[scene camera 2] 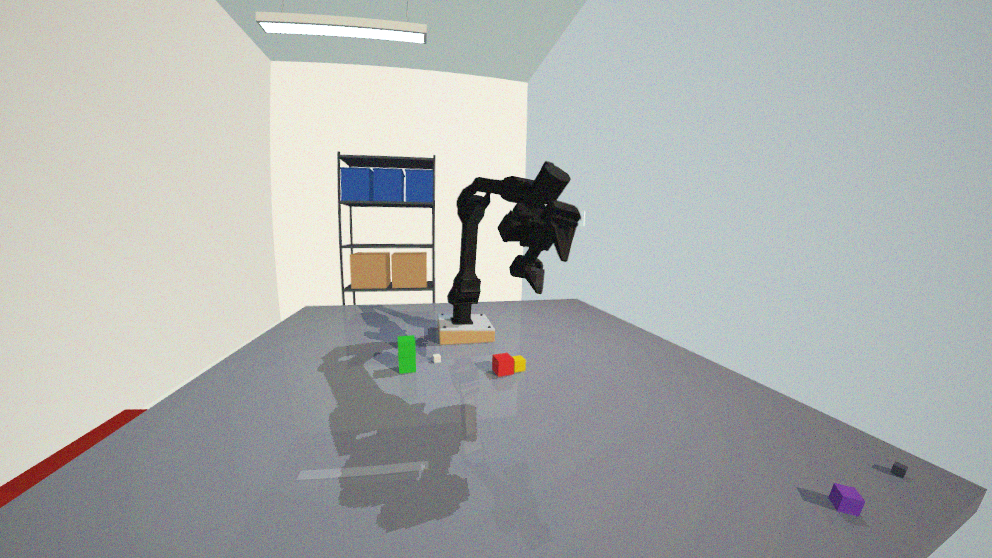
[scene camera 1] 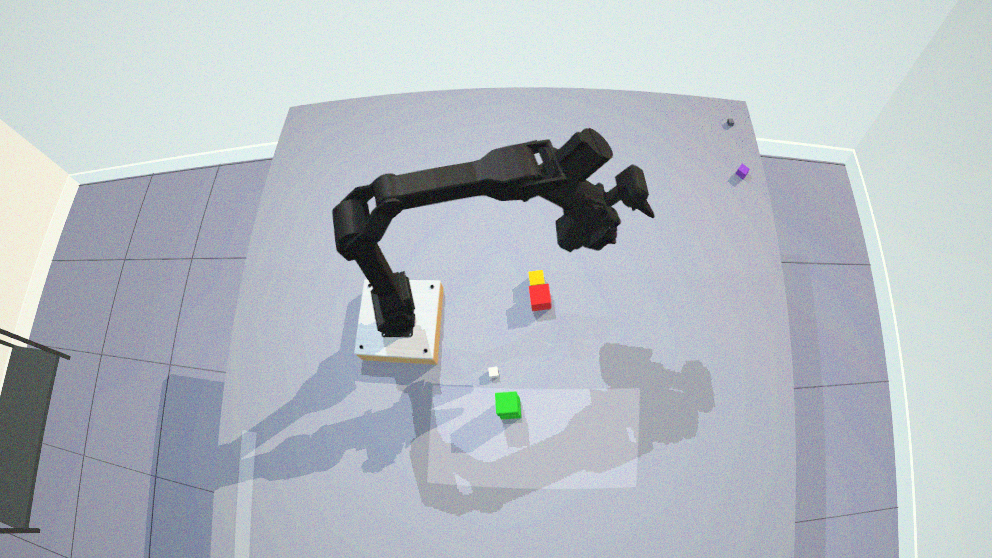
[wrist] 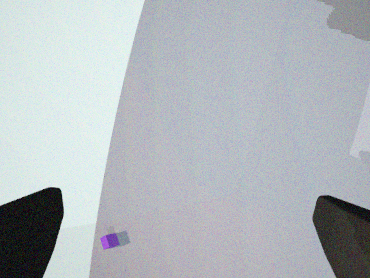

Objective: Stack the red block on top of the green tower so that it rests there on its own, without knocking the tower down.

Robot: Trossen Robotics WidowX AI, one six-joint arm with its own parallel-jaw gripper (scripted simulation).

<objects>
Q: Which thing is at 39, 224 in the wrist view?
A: My gripper.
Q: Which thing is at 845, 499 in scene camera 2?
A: A purple block.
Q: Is my gripper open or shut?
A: Open.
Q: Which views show my gripper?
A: Scene camera 2, scene camera 1 and the wrist view: all of them.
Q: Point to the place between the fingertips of my gripper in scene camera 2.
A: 551, 278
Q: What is my gripper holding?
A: Nothing.
</objects>
